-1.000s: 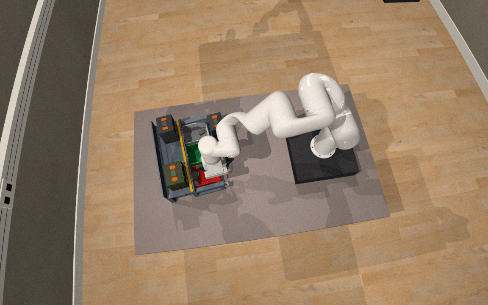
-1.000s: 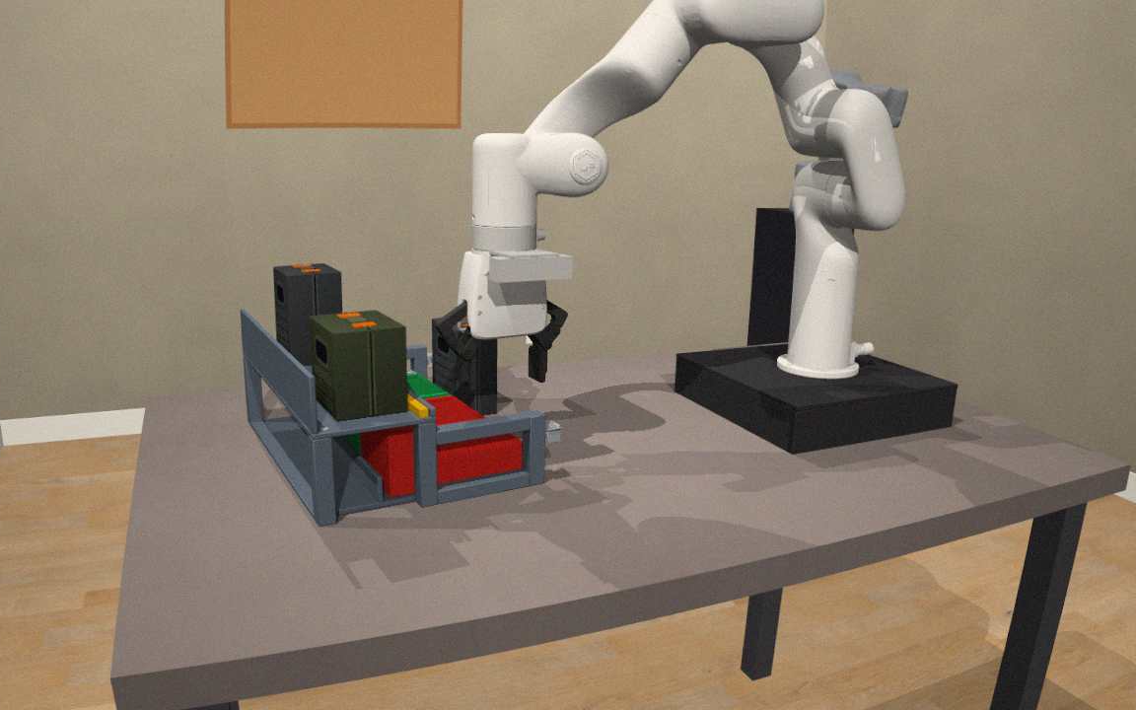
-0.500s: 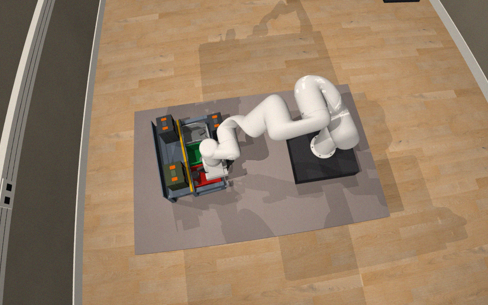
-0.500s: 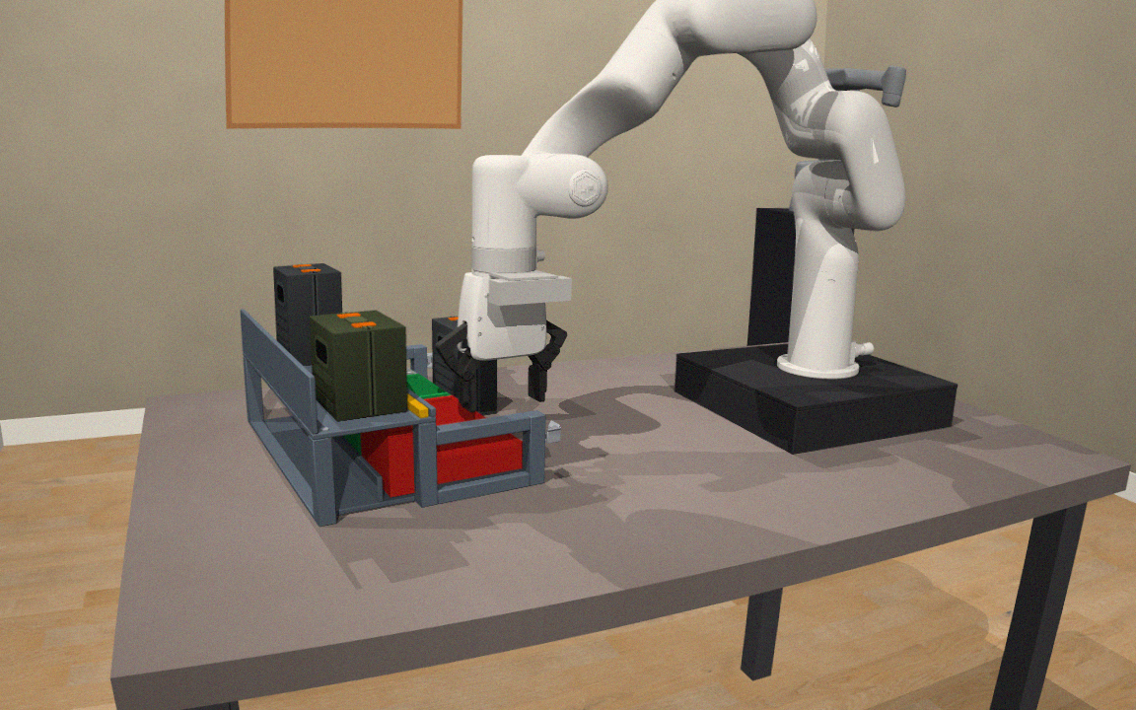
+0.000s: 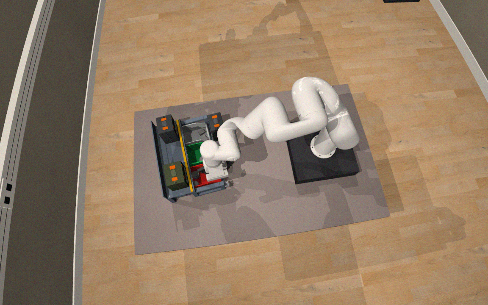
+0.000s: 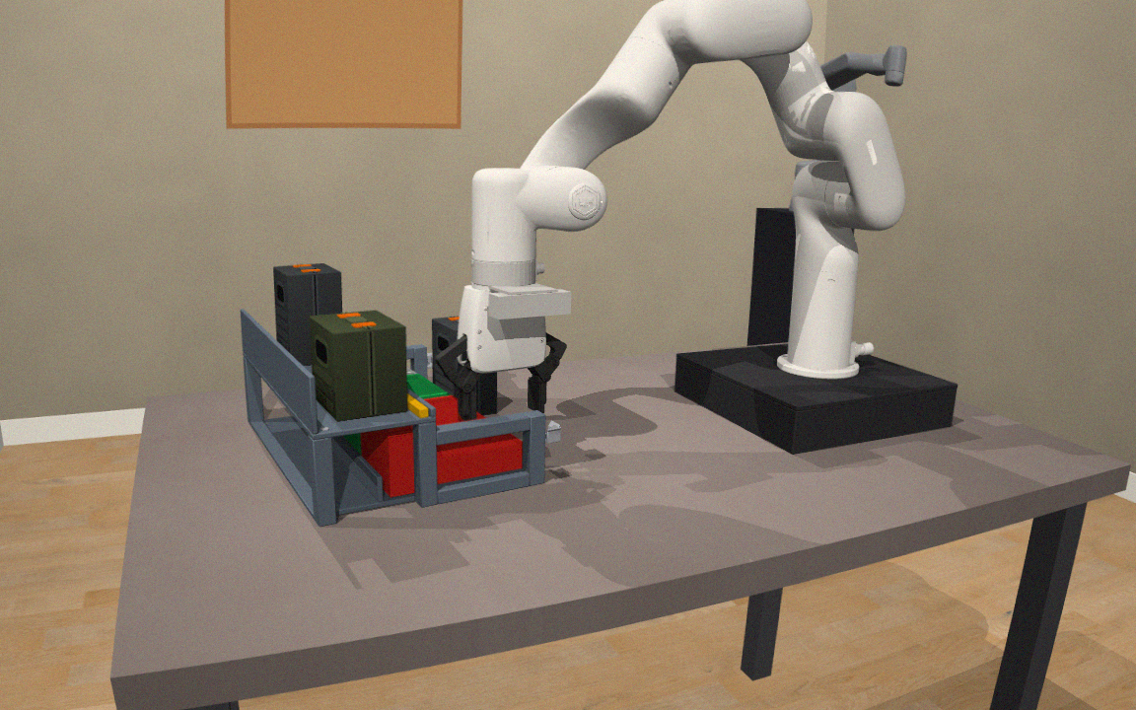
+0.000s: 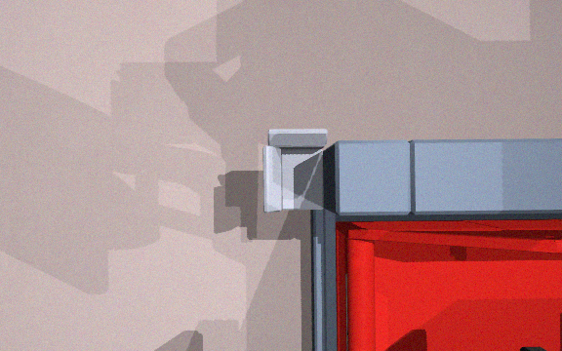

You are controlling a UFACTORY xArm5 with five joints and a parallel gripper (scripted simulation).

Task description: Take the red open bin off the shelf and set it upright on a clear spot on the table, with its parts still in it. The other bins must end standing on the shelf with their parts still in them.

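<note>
My hand is 80 mm short of the red open bin, 10 mm to the right of it and 30 mm above it. From my hand the other things lie so: green bin 100 mm ahead, 100 mm to the right, 30 mm below; grey shelf 120 mm ahead, 100 mm to the right; grey disc 120 mm ahead, 40 mm to the left, 50 mm below.
</note>
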